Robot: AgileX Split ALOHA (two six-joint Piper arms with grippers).
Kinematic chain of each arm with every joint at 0, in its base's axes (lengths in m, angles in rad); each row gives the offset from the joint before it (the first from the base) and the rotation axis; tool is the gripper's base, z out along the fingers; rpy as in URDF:
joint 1: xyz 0 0 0.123 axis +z
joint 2: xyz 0 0 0 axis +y
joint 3: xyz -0.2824 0 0.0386 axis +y
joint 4: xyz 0.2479 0 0.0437 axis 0.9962 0 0.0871
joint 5: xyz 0 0 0 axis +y
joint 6: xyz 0.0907 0 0.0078 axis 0.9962 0 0.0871
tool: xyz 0 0 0 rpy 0 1.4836 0
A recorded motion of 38 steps. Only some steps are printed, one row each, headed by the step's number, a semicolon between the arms.
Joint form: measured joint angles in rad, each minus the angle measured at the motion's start. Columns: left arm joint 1, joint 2, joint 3, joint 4, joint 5, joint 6; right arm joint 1, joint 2, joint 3, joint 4, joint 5, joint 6.
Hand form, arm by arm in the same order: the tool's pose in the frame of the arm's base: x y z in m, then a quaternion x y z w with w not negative. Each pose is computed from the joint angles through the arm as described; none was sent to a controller.
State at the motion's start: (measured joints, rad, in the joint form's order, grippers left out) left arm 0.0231 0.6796 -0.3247 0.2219 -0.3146 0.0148; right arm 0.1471 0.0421 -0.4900 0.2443 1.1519 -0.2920
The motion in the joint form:
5: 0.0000 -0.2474 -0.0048 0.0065 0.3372 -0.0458; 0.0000 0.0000 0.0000 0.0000 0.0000 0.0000
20: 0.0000 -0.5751 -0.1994 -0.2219 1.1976 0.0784; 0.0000 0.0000 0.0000 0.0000 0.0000 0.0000
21: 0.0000 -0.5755 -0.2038 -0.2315 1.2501 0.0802; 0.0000 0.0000 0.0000 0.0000 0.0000 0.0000
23: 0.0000 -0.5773 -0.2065 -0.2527 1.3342 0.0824; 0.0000 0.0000 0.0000 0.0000 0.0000 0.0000
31: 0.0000 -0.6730 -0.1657 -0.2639 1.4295 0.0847; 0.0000 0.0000 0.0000 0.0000 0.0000 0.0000
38: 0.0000 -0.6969 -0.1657 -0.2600 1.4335 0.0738; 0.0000 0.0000 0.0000 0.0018 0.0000 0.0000
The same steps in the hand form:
5: 0.1017 0.0028 0.2909 0.06090 0.71767 0.07814 0.68930; -0.0060 0.0195 0.2696 -0.19894 0.85905 0.08833 0.46330
20: 0.0164 0.0004 0.2982 0.02898 0.82635 0.03269 0.56146; -0.0060 0.0195 0.2696 -0.19894 0.85905 0.08833 0.46330
21: 0.0140 -0.0004 0.2951 0.02990 0.83949 0.02724 0.54186; -0.0060 0.0195 0.2696 -0.19894 0.85905 0.08833 0.46330
23: 0.0100 -0.0022 0.2891 0.03162 0.86028 0.01521 0.50862; -0.0060 0.0195 0.2696 -0.19894 0.85905 0.08833 0.46330
31: -0.0051 -0.0036 0.2703 0.03447 0.87018 0.00916 0.49144; -0.0060 0.0195 0.2696 -0.19894 0.85905 0.08833 0.46330
38: -0.0088 -0.0033 0.2698 0.02972 0.86546 0.00893 0.50002; -0.0060 0.0196 0.2696 -0.19897 0.85894 0.08923 0.46332

